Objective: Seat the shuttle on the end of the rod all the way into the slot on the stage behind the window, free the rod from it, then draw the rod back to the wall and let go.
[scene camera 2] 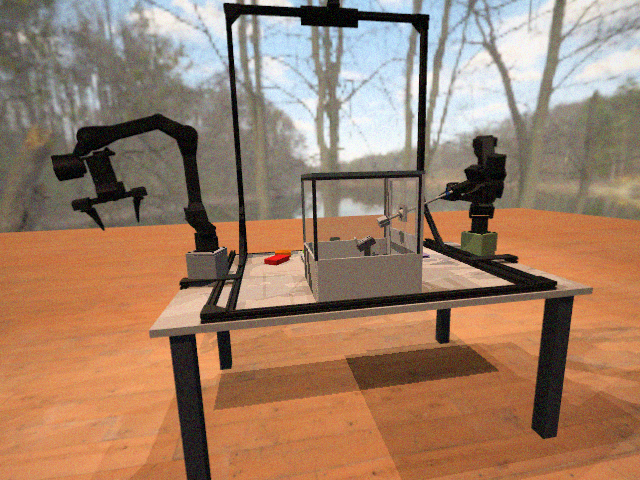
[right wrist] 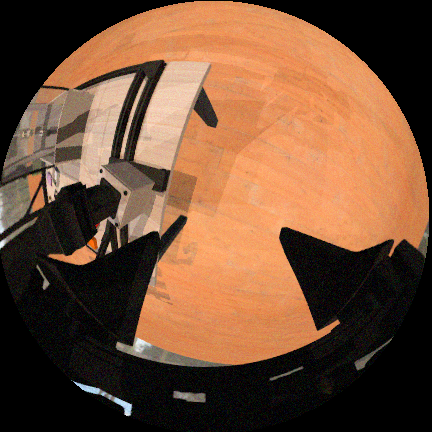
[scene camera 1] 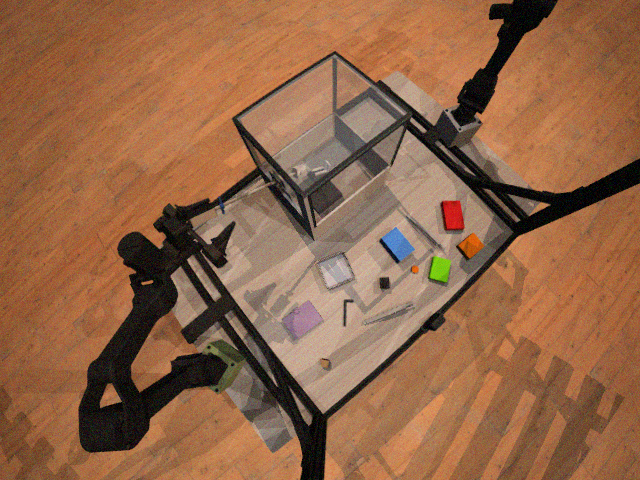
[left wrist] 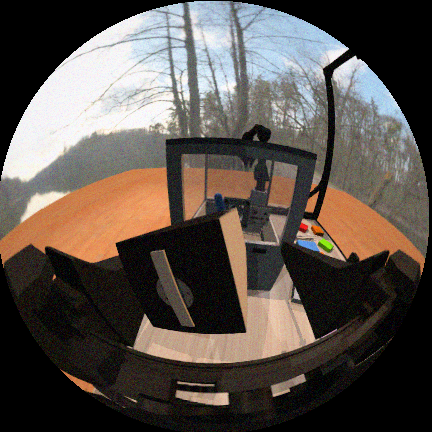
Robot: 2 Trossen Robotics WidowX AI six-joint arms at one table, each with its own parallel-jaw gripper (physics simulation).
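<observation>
The rod slants through the enclosure's side wall, with a blue collar near its outer end. The shuttle is on the rod's inner end, tilted and raised above and apart from the stage. My left gripper is open at the rod's outer end. In the left wrist view a dark square block with a pale strip stands close, overlapping the left-hand finger; the rod behind it is mostly hidden. My right gripper is open and empty, away from the enclosure.
The clear-walled enclosure has dark edges. A blue block, red block, orange block, green block, purple block and shallow tray lie on the table. A black frame borders the table.
</observation>
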